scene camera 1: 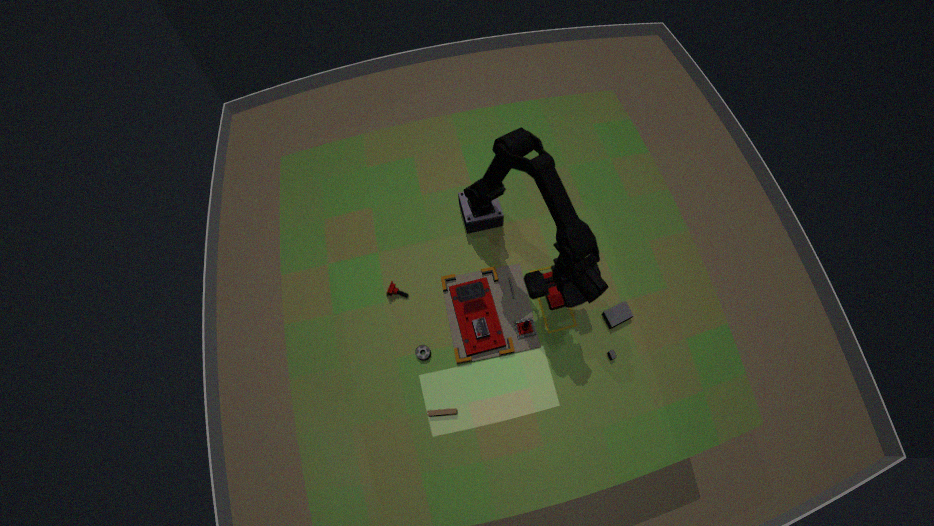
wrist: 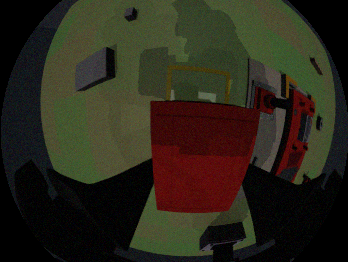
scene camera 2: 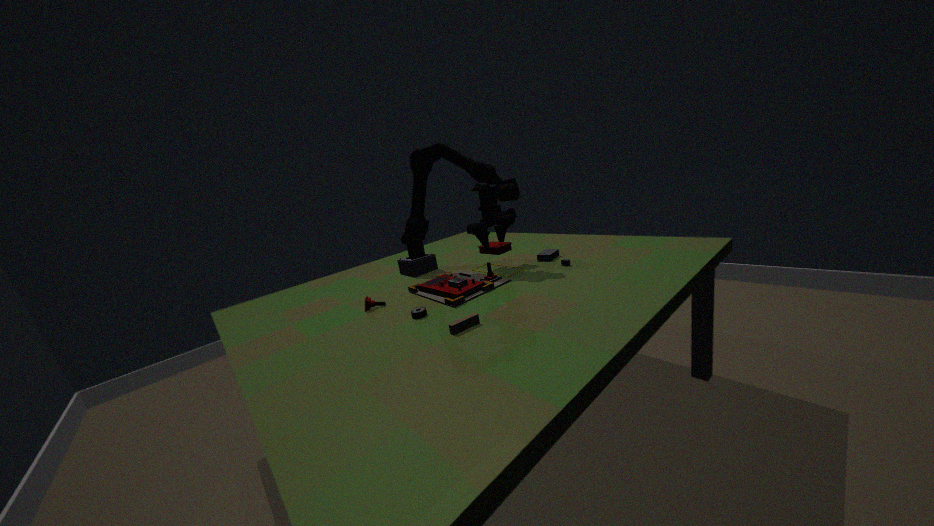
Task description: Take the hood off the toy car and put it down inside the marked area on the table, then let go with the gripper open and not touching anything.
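Note:
My gripper is holding a red hood. The wrist view shows my gripper, and scene camera 2 shows my gripper too. A red toy car is also present.

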